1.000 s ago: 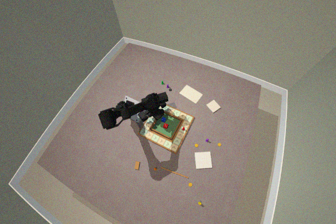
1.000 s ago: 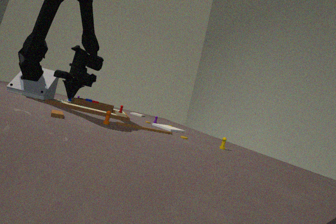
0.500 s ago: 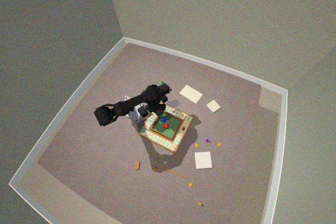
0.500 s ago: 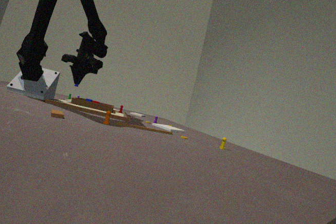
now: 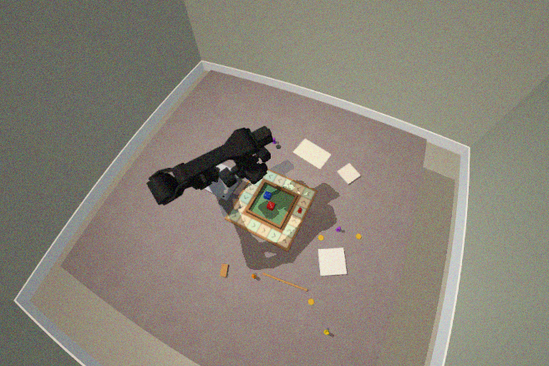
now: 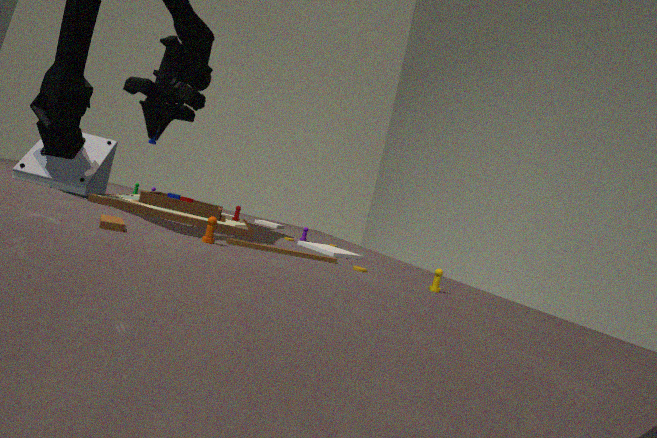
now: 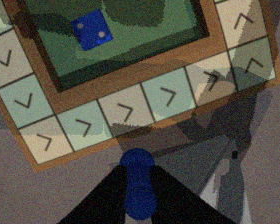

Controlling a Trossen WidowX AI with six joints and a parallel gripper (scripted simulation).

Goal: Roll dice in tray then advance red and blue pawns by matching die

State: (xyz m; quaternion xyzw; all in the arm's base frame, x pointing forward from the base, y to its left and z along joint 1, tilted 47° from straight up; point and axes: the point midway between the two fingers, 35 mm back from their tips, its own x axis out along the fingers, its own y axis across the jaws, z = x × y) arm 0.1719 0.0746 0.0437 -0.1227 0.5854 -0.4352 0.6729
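The green tray lies 10 cm ahead of my gripper tip, 2 cm to the right of it and 14 cm below it. The rest, counted from my gripper tip: blue pawn 1 cm above; small wooden block 5 cm ahead, 33 cm to the right, 14 cm below; red pawn 22 cm ahead, 12 cm below.
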